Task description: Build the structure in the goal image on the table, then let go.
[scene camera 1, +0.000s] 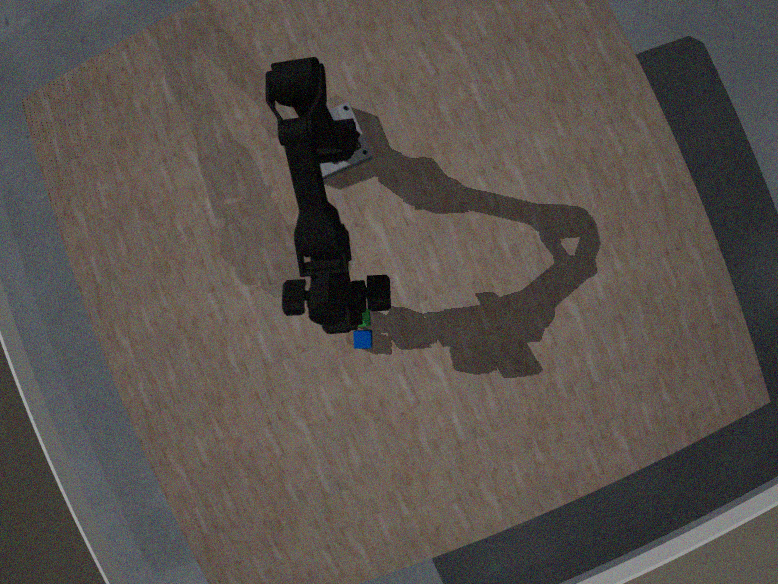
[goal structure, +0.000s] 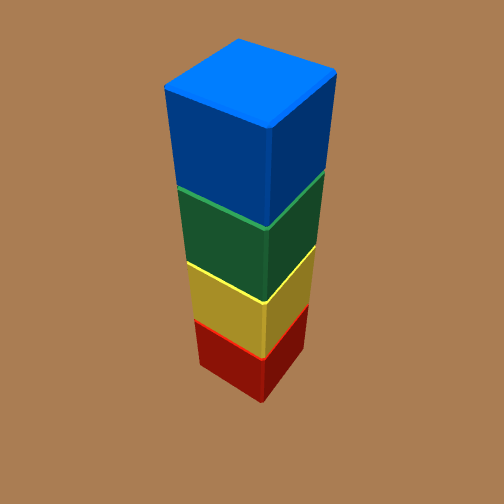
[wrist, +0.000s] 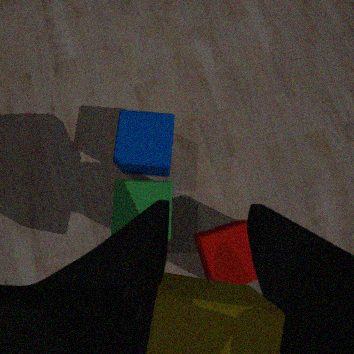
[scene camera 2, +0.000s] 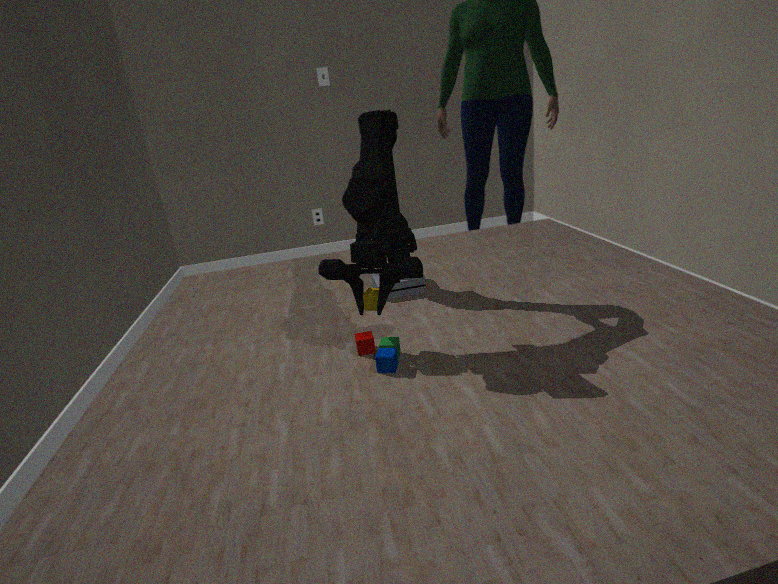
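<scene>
My gripper [scene camera 2: 370, 312] [wrist: 208, 213] is shut on a yellow block [scene camera 2: 370, 299] [wrist: 215, 320] and holds it above the table. A blue block [scene camera 1: 362, 339] [scene camera 2: 386, 360] [wrist: 145, 141] sits on the table. A green block [scene camera 1: 365, 318] [scene camera 2: 390, 343] [wrist: 150, 192] sits right beside it, with a narrow gap in the wrist view; a finger covers part of it there. A red block [scene camera 2: 364, 343] [wrist: 227, 254] sits apart from them on the table, turned at an angle, partly behind the other finger in the wrist view. The arm hides the red and yellow blocks in scene camera 1.
The arm's pale base plate [scene camera 1: 344, 113] lies on the wooden surface [scene camera 1: 502, 440] [scene camera 2: 439, 490]. The arm casts a long shadow beside the blocks. A person [scene camera 2: 496, 56] in a green top stands by the back wall.
</scene>
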